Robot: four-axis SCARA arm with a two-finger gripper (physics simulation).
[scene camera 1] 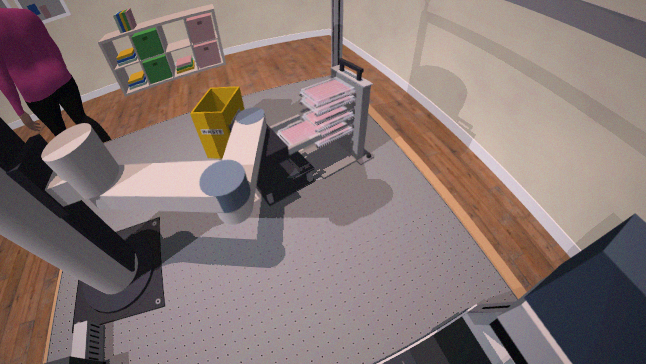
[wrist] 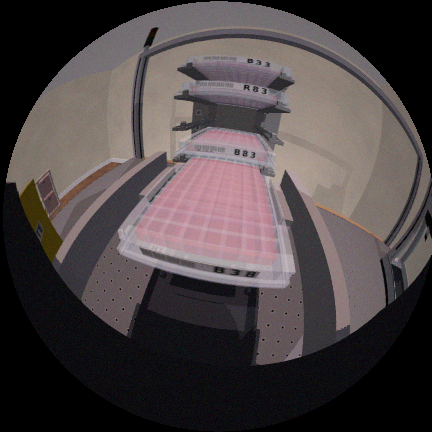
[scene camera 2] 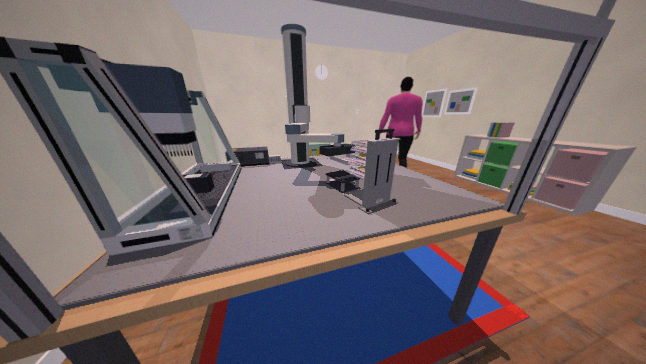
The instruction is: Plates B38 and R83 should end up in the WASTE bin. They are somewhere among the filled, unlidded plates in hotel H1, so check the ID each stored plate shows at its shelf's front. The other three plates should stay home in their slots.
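Where they show: gripper, fingertip midpoint: (scene camera 1: 309, 126) (wrist: 222, 167); arm's base at its link origin: (scene camera 1: 120, 272) (scene camera 2: 300, 164).
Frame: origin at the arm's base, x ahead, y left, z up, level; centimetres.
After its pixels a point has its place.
Observation:
My gripper (wrist: 222, 167) @(x 67.8, y 15.4, z 17.6 cm) is shut on plate B38 (wrist: 212, 215) @(x 62.3, y 13.8, z 17.4 cm) (scene camera 1: 298, 134) @(x 63.8, y 13.5, z 17.3 cm), one finger along each long side. The pink-filled plate is level, in front of hotel H1 (scene camera 1: 361, 117) @(x 82.4, y 11.6, z 19.0 cm) (scene camera 2: 379, 172) @(x 83.8, y 17.1, z 16.9 cm); whether its back end is fully clear of the shelf is hard to tell. In the wrist view, plate B33 (wrist: 235, 64) @(x 68.0, y 15.4, z 26.7 cm) is on the top shelf, plate R83 (wrist: 235, 91) @(x 68.0, y 15.2, z 24.1 cm) is below it, then comes an empty shelf, then plate B83 (wrist: 222, 151) @(x 68.1, y 15.6, z 18.8 cm). A lower plate (scene camera 1: 334, 134) @(x 74.6, y 13.1, z 14.0 cm) shows in H1 with its ID hidden. The yellow WASTE bin (scene camera 1: 212, 142) @(x 38.5, y 32.9, z 9.0 cm) (wrist: 42, 215) @(x 51.7, y 42.0, z 14.0 cm) stands beside the arm's outer link.
A low black stand (scene camera 2: 342, 181) @(x 65.6, y 9.3, z 7.3 cm) is in front of H1, below the gripper. The arm's column base (scene camera 1: 145, 260) @(x 10.1, y 0.1, z 2.0 cm) is on the perforated table. A framed machine (scene camera 2: 145, 240) @(x 85.0, y -61.6, z 4.2 cm) is at the table's other side. A person in pink (scene camera 1: 35, 55) (scene camera 2: 404, 112) stands behind the table.

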